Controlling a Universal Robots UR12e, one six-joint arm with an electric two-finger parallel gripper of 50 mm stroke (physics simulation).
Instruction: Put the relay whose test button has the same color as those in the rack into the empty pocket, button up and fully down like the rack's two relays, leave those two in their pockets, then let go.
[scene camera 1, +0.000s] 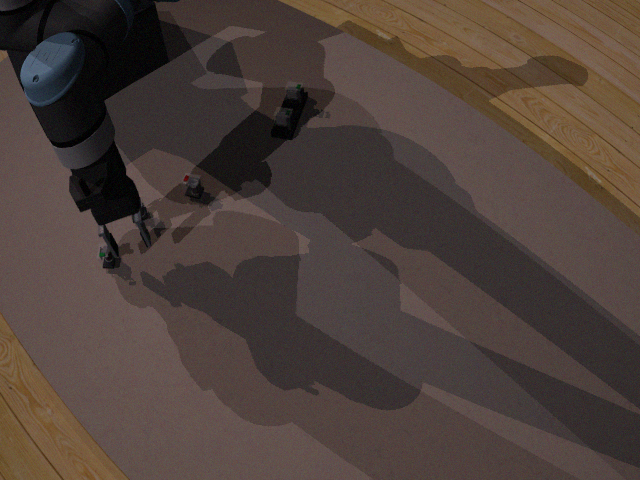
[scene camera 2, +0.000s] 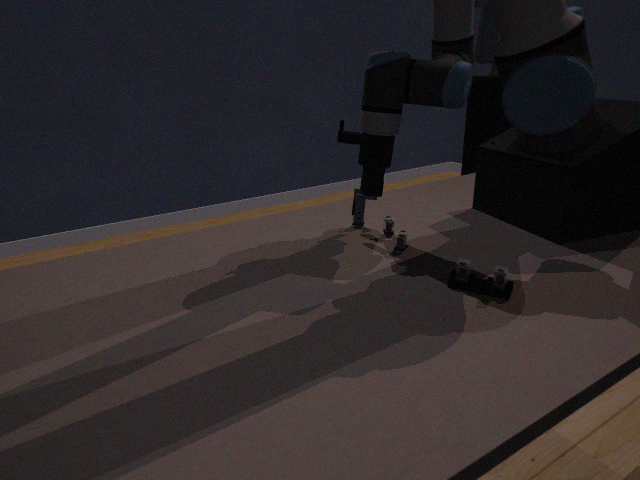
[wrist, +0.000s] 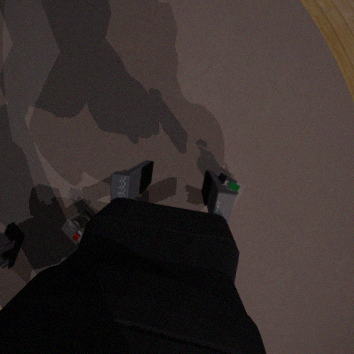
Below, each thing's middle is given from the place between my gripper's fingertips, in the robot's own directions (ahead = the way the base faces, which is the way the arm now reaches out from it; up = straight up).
Labels:
My gripper is now 50 mm past the black rack (scene camera 2: 475, 285), 360 mm to the right of it and 30 mm above it.

